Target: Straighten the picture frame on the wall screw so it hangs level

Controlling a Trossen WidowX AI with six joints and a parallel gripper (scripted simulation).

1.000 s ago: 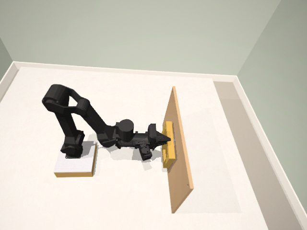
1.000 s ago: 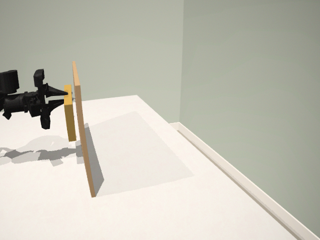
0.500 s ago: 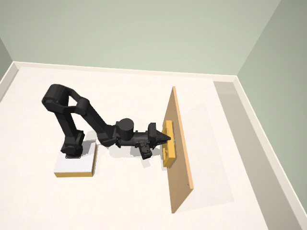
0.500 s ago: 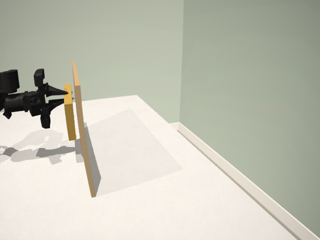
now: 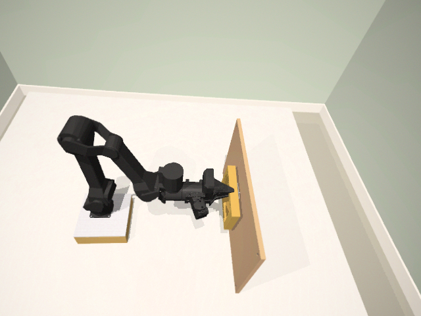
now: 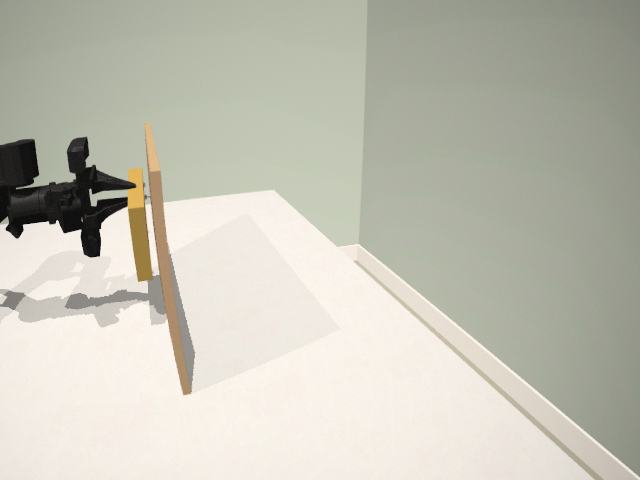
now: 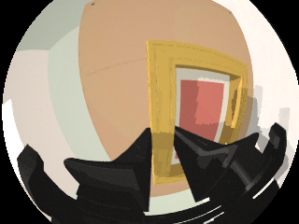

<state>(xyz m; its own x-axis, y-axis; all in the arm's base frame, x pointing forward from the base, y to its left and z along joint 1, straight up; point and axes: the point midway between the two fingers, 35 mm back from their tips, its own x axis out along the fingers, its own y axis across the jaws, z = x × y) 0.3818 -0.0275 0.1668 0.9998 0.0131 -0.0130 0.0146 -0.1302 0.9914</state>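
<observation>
Right now the yellow picture frame is 1 cm ahead of my gripper tip, 1 cm to the left of it and 5 cm below it. Round my gripper tip: wall board: 2 cm ahead, 1 cm to the left, 7 cm below.
</observation>
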